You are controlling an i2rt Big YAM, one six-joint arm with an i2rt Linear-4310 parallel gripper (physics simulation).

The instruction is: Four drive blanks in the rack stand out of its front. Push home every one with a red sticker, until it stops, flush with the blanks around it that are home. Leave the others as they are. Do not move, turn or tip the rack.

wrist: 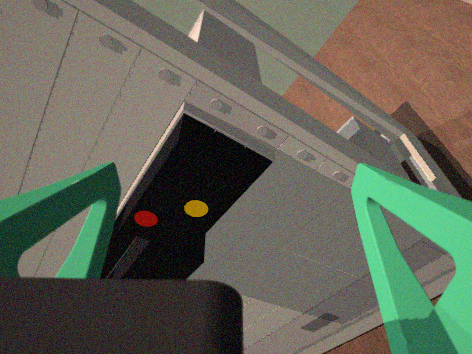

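The grey rack [70, 115] fills much of the wrist view, slanted across it. A black drive-blank front [215, 160] shows left of the middle. A red sticker [146, 218] and a yellow sticker [196, 208] sit side by side on the black area. A dark grey bar [131, 254] shows just below the red sticker. How far the black fronts stand out cannot be told here. My gripper [236, 176] is open and empty, its fingertips on either side of the view, with the black front between them in the picture. The dark gripper body hides the lower left.
A row of round studs [266, 132] runs along the rack's edge strip. Beyond it a long grey rail [320, 77] crosses the upper right, with small metal parts near its right end. A brown wooden surface [400, 50] and a grey-green surface [310, 20] lie behind.
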